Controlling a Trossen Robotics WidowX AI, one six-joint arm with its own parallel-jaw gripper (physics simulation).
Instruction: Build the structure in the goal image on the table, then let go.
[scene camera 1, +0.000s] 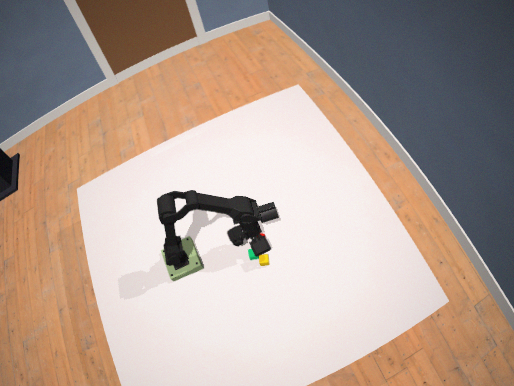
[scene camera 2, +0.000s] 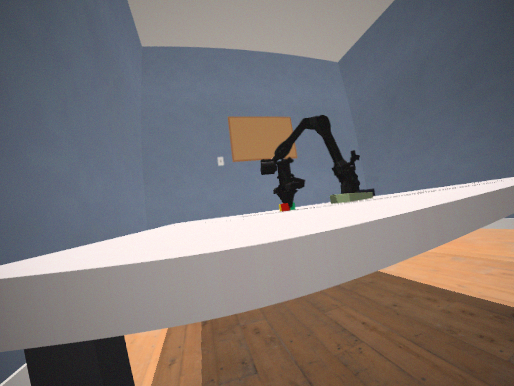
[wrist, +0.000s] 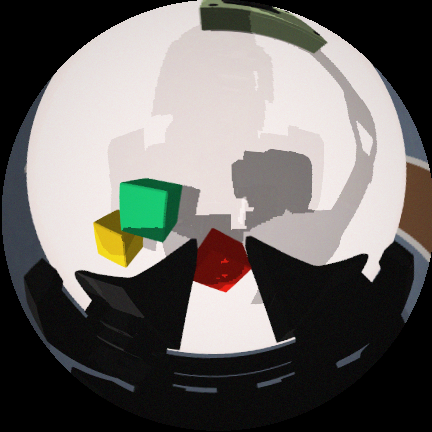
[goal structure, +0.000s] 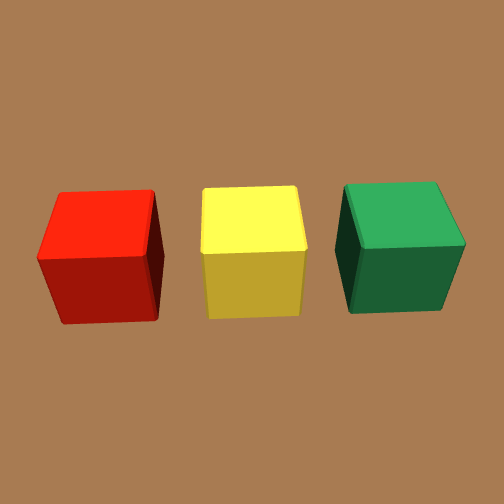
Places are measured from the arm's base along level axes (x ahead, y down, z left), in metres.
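Pixels of known places: gripper, fingertip midpoint: (scene camera 1: 256, 240) (scene camera 2: 288, 207) (wrist: 220, 242); arm's base, link origin: (scene camera 1: 180, 260) (scene camera 2: 349, 193).
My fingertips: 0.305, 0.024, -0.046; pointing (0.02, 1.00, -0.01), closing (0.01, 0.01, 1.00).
For each thing: its top centre in the pictures, then the offset to it from my fingertips, as dx, dy, dz. Level surfaces: height alone.
- red block, top centre: (wrist: 219, 275) (scene camera 1: 259, 237) (scene camera 2: 285, 203) +0.014, -0.022, -0.002
- green block, top centre: (wrist: 139, 213) (scene camera 1: 252, 252) (scene camera 2: 290, 202) -0.034, -0.021, -0.048
- yellow block, top centre: (wrist: 107, 246) (scene camera 1: 263, 258) -0.009, -0.021, -0.089
- white table top, surface height: dy +0.012
A red block (scene camera 1: 262, 234) (scene camera 2: 284, 207) (wrist: 220, 261) is between the fingertips of my gripper (wrist: 220, 242), turned with an edge toward the wrist camera. My gripper is shut on it, low at the table top. A green block (scene camera 1: 253, 254) (scene camera 2: 293, 206) (wrist: 143, 207) is left of the fingers in the wrist view. A yellow block (scene camera 1: 264, 260) (wrist: 111, 243) is beside the green block, farther left in the wrist view and partly hidden by it. In scene camera 1 the gripper body covers most of the red block.
The blocks are at the white table top (scene camera 1: 320, 320) (scene camera 2: 150, 250). The arm's green base plate (scene camera 1: 192, 262) (scene camera 2: 345, 199) (wrist: 225, 19) stands at the other end of the arm. The green and yellow blocks are close to the left finger in the wrist view.
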